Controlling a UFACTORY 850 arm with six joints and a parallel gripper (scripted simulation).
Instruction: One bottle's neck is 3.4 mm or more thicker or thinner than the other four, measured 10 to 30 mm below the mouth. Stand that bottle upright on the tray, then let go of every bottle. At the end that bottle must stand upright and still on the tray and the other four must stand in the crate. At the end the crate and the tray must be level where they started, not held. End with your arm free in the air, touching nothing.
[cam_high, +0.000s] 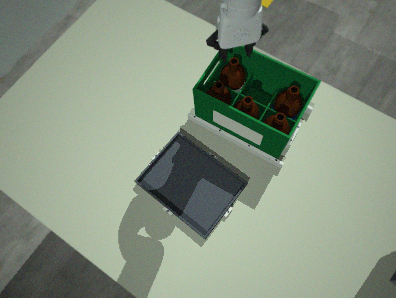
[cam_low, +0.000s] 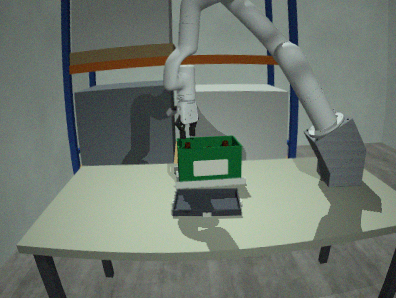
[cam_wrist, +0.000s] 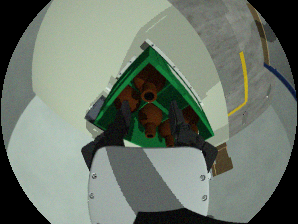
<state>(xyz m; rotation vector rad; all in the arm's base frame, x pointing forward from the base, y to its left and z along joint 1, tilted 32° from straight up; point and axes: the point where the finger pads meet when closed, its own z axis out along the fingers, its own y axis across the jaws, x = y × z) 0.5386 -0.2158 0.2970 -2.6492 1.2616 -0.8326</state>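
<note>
My gripper is now 120 mm above the green crate, 80 mm past it and 60 mm to the right of it. The rest, counted from my hand: dark grey tray (320 mm to the left, 190 mm below).
</note>
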